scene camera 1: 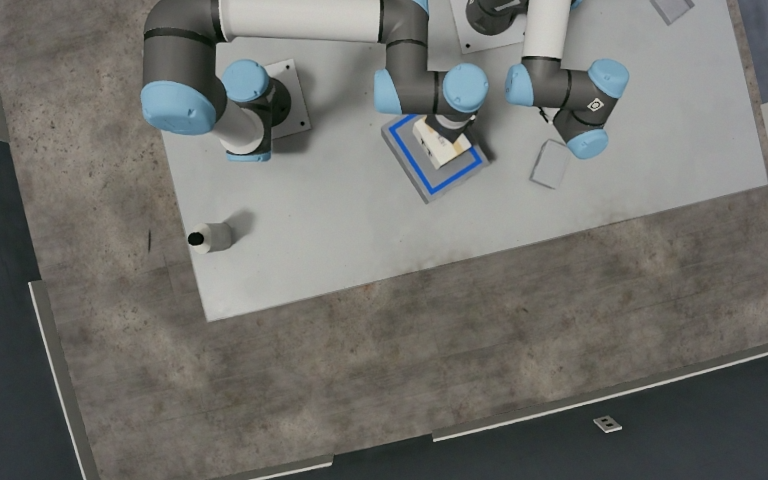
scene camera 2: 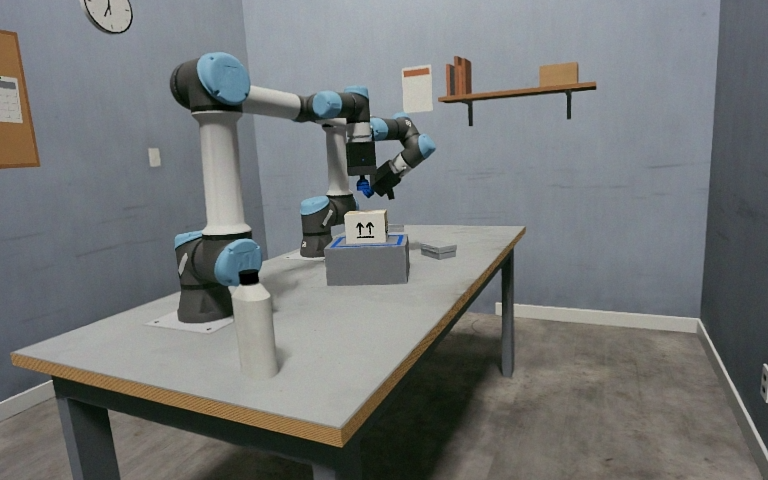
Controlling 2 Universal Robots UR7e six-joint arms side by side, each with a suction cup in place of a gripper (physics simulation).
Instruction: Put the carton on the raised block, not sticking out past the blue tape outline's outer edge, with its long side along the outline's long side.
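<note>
The cream carton (scene camera 1: 443, 153) (scene camera 2: 365, 227) sits upright on the grey raised block (scene camera 1: 438, 177) (scene camera 2: 367, 267), inside the visible part of the blue tape outline (scene camera 1: 411, 160) (scene camera 2: 399, 240). Its visible sides run roughly parallel to the tape. The wrist hides part of the carton and the outline's upper part in scene camera 1. My right gripper (scene camera 2: 362, 182) is open, above the carton with a gap between them. My left gripper (scene camera 2: 369, 193) is open, tilted, holds nothing, and overlaps the right cup in scene camera 2. In scene camera 1 both cups are hidden.
A white bottle with a black cap (scene camera 1: 215, 236) (scene camera 2: 254, 331) stands near the table's edge. A low grey block (scene camera 1: 549, 165) (scene camera 2: 438, 250) lies to the right of the raised block. Another grey piece (scene camera 1: 672, 7) shows at the top right in scene camera 1.
</note>
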